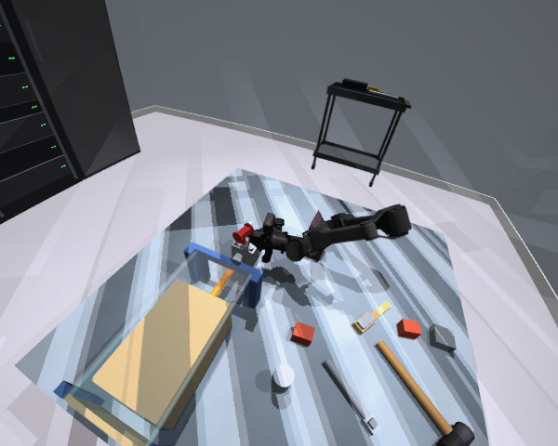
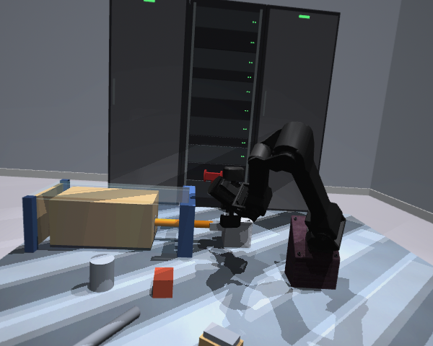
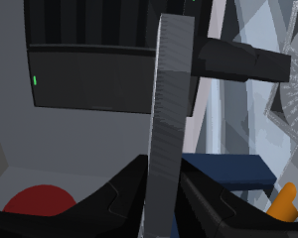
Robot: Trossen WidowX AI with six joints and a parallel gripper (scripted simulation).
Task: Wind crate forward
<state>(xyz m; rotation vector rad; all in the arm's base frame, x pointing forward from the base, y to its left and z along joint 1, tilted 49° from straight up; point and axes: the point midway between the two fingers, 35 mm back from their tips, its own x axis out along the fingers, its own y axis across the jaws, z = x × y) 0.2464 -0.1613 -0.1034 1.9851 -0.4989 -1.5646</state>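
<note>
The red knob is 40 mm ahead of my gripper tip, 40 mm above it and 30 mm to the left of it. Round my gripper tip: crank handle 10 mm to the left, 10 mm ahead, 10 mm above; grey winch 150 mm below, 70 mm behind, 30 mm to the right; frame 110 mm ahead, 70 mm below.
</note>
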